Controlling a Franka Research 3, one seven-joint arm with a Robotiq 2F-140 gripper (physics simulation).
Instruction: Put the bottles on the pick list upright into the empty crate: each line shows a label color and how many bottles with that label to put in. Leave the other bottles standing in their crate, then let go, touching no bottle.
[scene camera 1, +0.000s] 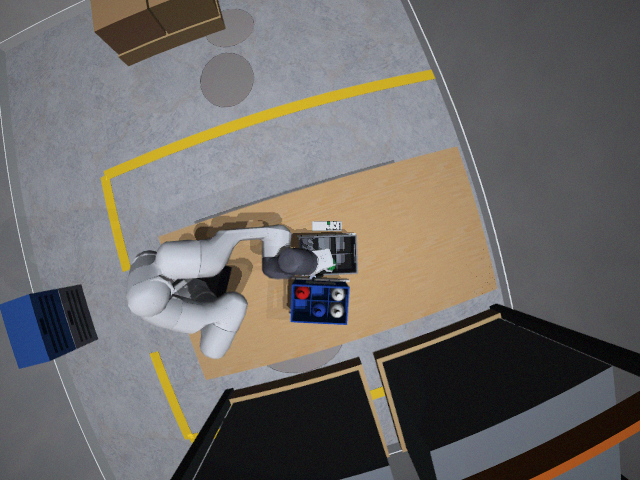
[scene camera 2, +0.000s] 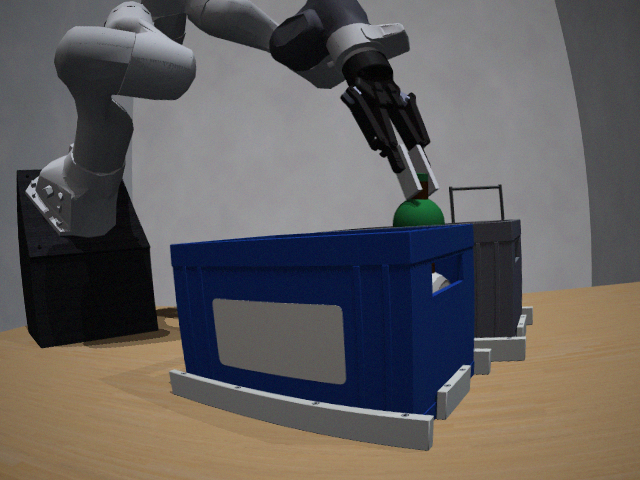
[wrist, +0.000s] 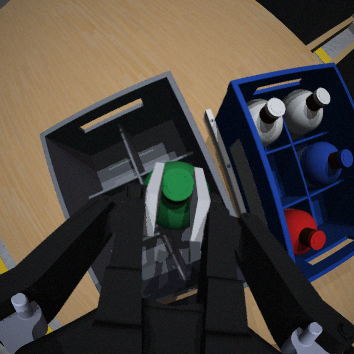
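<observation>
A green bottle (scene camera 1: 332, 265) (scene camera 2: 418, 212) (wrist: 177, 182) is upright, lowered into the grey crate (scene camera 1: 356, 253) (scene camera 2: 497, 289) (wrist: 107, 104) on the side nearer the blue crate. Its shoulder shows above the rims in scene camera 2; its base is hidden. My gripper (scene camera 2: 423, 190) (wrist: 176, 180) is shut on its neck. The blue crate (scene camera 1: 320, 323) (scene camera 2: 310, 256) (wrist: 265, 175) holds two white bottles (scene camera 1: 338, 293) (wrist: 305, 112), a blue bottle (scene camera 1: 318, 310) (wrist: 322, 162) and a red bottle (scene camera 1: 302, 292) (wrist: 300, 231), standing. The pick list (scene camera 1: 326, 225) has small, unreadable print with a green mark.
Thin dividers split both crates into compartments. White rails (scene camera 2: 310, 405) (wrist: 227, 162) line the crates' bases. A thin dark frame (scene camera 2: 475, 188) stands behind the grey crate. The blue crate stands close beside the grey one on the wooden table (scene camera 1: 413, 222).
</observation>
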